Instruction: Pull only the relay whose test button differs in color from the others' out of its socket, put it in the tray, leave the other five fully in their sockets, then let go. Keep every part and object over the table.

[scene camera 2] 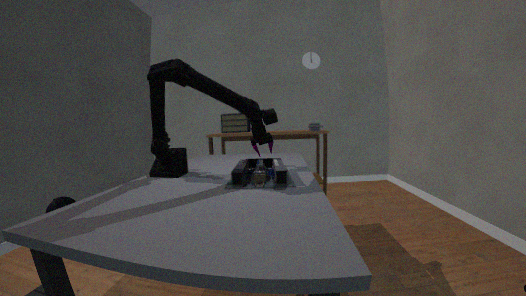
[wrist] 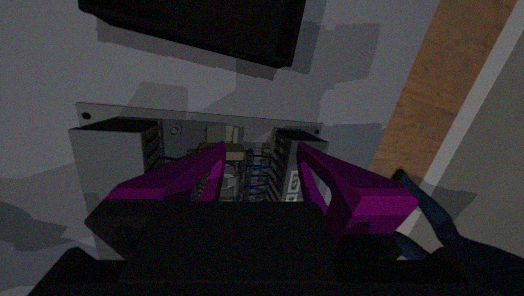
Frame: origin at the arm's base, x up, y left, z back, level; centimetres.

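Where they show: gripper, between the fingertips: (scene camera 2: 265, 154) (wrist: 261, 148); arm's base, origin of its link: (scene camera 2: 167, 159).
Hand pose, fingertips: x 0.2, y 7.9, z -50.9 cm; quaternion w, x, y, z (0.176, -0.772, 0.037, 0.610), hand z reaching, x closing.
Things, the pixels of their centre, and the offset from my fingertips. "spot": a spot on its surface instead.
- metal plate, middle of its body: (wrist: 217, 225) (scene camera 2: 260, 177) dx -8.0, dy -14.8, dz +2.0 cm
- black tray, a spot on its surface: (wrist: 210, 25) spot: dx -7.9, dy +9.6, dz +4.7 cm
- left duct, middle of its body: (wrist: 143, 253) (scene camera 2: 241, 171) dx -4.9, dy -15.2, dz +10.3 cm
- right duct, middle of its body: (wrist: 278, 236) (scene camera 2: 278, 170) dx -4.9, dy -14.5, dz -6.3 cm
My gripper (scene camera 2: 263, 150) (wrist: 261, 148) is open with magenta fingertips apart and nothing between them. It hangs above the panel of sockets and wire ducts. The metal plate (wrist: 200, 116) (scene camera 2: 231, 186) carries a duct on each side. Between the ducts, a tan block (wrist: 234, 151) (scene camera 2: 259, 176) and blue wires show near the fingers. The relays are dark and partly hidden behind the fingers and gripper body; their test button colors cannot be told. The black tray (wrist: 210, 25) lies beyond the panel at the top of the wrist view.
The left duct (wrist: 112, 160) (scene camera 2: 241, 172) and the right duct (wrist: 296, 165) (scene camera 2: 280, 172) stand up beside the fingers. The table edge and wood floor (wrist: 425, 100) lie to the right. A person's blue-clad leg (wrist: 440, 220) shows beyond. A wooden bench (scene camera 2: 280, 134) stands behind the table.
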